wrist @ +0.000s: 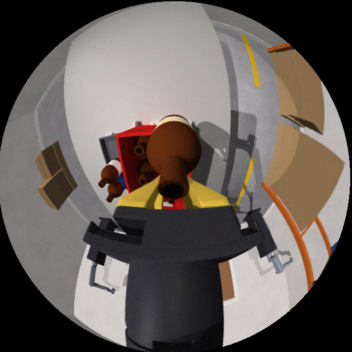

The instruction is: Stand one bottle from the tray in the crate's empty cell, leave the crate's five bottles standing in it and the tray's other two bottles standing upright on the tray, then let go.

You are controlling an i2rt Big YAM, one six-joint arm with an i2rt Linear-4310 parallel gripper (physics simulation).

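Observation:
My gripper [173, 177] is shut on a brown bottle [174, 147] with a cream label band. The bottle is upright and hangs over the red crate [120, 162], hiding much of it. Inside the crate, brown bottles [140, 149] [145, 177] stand at the left side; a further bottle mouth [171, 201] shows between the yellow fingers. How many bottles the crate holds and where its empty cell lies cannot be told. Left of the crate, two brown bottles [111, 171] [116, 189] stand upright by the grey tray [103, 150], which is partly hidden.
The crate stands on a pale table [145, 65]. Something blue [121, 180] shows between the tray bottles and the crate. Cardboard boxes [59, 189] [310, 172] are off to the far left and right, with an orange rail [295, 225] at the right.

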